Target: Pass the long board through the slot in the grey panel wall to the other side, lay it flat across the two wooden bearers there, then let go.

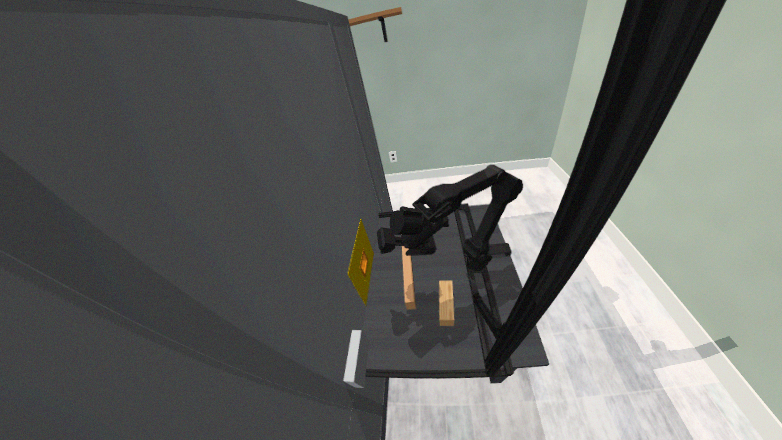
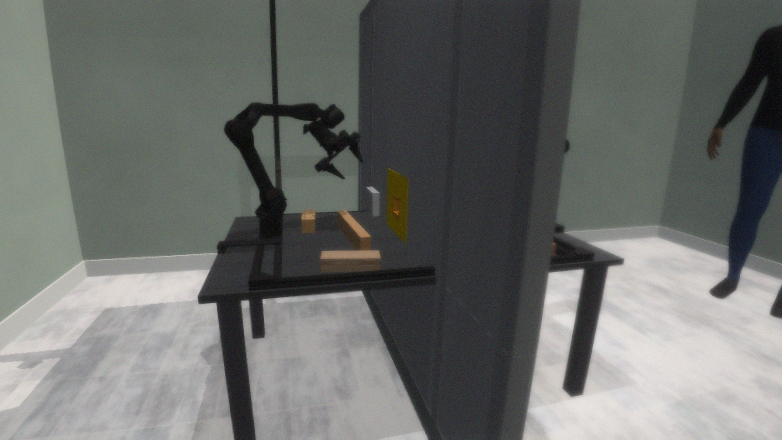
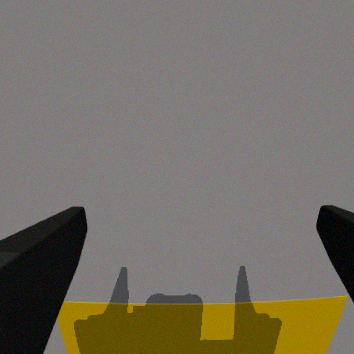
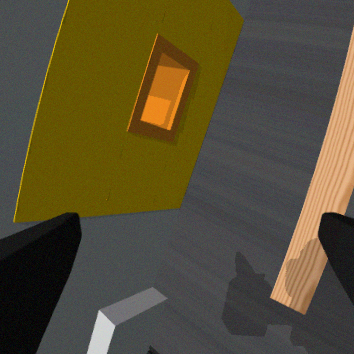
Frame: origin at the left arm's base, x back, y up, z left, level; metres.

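Seen in the pictures: left gripper, fingertip midpoint: [image 3: 204, 217]; right gripper, fingertip midpoint: [image 1: 393, 253] [image 2: 353, 170] [image 4: 202, 224]; right arm's base at its link origin: [image 1: 476, 265] [image 2: 270, 236].
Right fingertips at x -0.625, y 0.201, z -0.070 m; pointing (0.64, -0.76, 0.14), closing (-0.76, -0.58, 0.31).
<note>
Offsets run from my right fingertips to a thing's middle. "spot": to the spot under its first point. Level surfaces: height alone.
The grey panel wall [image 1: 246, 136] [image 2: 486, 164] [image 3: 175, 100] has an orange-lined slot {spot: dx +0.153, dy -0.144, dz +0.075 m} [image 1: 363, 263] [image 2: 396, 206] [image 4: 165, 92] in a yellow plate. The longest wooden piece {dx -0.019, dy -0.192, dz +0.085 m} [image 1: 408, 281] [image 2: 354, 229] [image 4: 320, 200] lies flat on the table near the wall, parallel to it. A shorter block {dx -0.156, dy -0.195, dz -0.079 m} [image 1: 446, 300] [image 2: 308, 221] and another block {dx -0.067, dy -0.201, dz +0.347 m} [image 2: 349, 261] lie apart from it. I cannot tell which pieces are the bearers. My right gripper [image 1: 383, 228] [image 2: 352, 169] [image 4: 202, 224] is open and empty, above the table near the wall. My left gripper [image 3: 204, 217] is open and empty, facing the wall.
A white bracket {spot: dx +0.127, dy -0.120, dz -0.279 m} [image 1: 352, 356] [image 2: 374, 201] [image 4: 102, 332] sticks out from the wall beside the yellow plate. A dark upright post [image 1: 617, 147] rises from the table frame. Beyond the wall stands another table {dy -0.220 m} [image 2: 607, 259] with a small orange-brown piece {dx +0.527, dy -0.198, dz +0.330 m} [image 2: 553, 249] partly hidden. A person [image 2: 751, 164] stands past it.
</note>
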